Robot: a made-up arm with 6 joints.
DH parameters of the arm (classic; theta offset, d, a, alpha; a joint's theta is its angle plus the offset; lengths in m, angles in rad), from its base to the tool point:
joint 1: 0 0.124 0 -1.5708
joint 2: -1.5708 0 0.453 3.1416
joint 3: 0 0 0 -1.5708
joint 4: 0 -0.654 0 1.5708
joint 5: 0 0.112 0 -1.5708
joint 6: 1.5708 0 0 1.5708
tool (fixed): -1.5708 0 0 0
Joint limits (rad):
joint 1: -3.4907..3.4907
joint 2: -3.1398..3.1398
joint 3: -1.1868..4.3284
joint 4: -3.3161..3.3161
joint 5: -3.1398..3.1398
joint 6: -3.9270..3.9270
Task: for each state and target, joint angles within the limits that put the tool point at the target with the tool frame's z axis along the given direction. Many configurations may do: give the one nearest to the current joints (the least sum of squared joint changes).
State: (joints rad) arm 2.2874 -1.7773 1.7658 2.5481 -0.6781 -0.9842
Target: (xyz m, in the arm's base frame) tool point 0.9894 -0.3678 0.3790 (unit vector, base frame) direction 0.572 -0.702 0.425
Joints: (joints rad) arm 2.8846 -1.0640 1.9616 2.7678 -0.9902 -0.3827
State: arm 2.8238 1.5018 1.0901 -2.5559 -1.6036 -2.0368
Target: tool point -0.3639 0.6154 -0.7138 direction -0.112 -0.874 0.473
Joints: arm 1.9755 2.2577 1.3613 -2.5377 -1.5603 -2.5747
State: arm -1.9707 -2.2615 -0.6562 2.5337 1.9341 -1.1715
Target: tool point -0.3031 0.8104 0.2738 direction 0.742 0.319 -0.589
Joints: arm -1.0917 -2.2231 0.1520 2.7761 1.7252 -1.0966
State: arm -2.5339 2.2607 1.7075 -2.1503 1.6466 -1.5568
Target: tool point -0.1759 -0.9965 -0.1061 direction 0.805 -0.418 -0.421
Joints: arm -1.8448 2.2474 2.4051 -2.6807 1.5998 -1.6873
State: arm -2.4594 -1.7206 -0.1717 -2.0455 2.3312 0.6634
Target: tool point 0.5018 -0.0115 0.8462 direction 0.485 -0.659 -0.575
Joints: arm -3.1023 -1.4347 0.3779 -1.8530 2.6376 0.3804
